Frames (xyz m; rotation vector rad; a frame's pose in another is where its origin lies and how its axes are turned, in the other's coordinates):
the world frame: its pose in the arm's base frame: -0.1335 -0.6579 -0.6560 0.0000 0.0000 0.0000
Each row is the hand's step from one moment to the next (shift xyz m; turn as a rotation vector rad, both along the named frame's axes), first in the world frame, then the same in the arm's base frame.
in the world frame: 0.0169 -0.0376 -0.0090 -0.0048 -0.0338 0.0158
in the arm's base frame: 0.0169 -0.0376 -0.0090 -0.0048 -0.0338 0.0158
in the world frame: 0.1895 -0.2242 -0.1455 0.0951 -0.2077 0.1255
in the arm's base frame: 0.1895 -0.2242 -0.1455 0.0951 -0.2077 0.1255
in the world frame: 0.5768 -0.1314 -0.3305 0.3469 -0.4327 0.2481
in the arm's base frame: 0.5768 -0.1314 -0.3305 0.3469 -0.4327 0.2481
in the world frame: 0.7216 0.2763 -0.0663 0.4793 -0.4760 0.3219
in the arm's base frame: 0.7216 0.2763 -0.0663 0.4793 -0.4760 0.3219
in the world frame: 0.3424 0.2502 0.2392 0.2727 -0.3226 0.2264
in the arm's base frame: 0.3424 0.2502 0.2392 0.2727 -0.3226 0.2264
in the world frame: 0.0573 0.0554 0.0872 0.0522 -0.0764 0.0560
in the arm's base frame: 0.0573 0.0554 0.0872 0.0522 -0.0764 0.0560
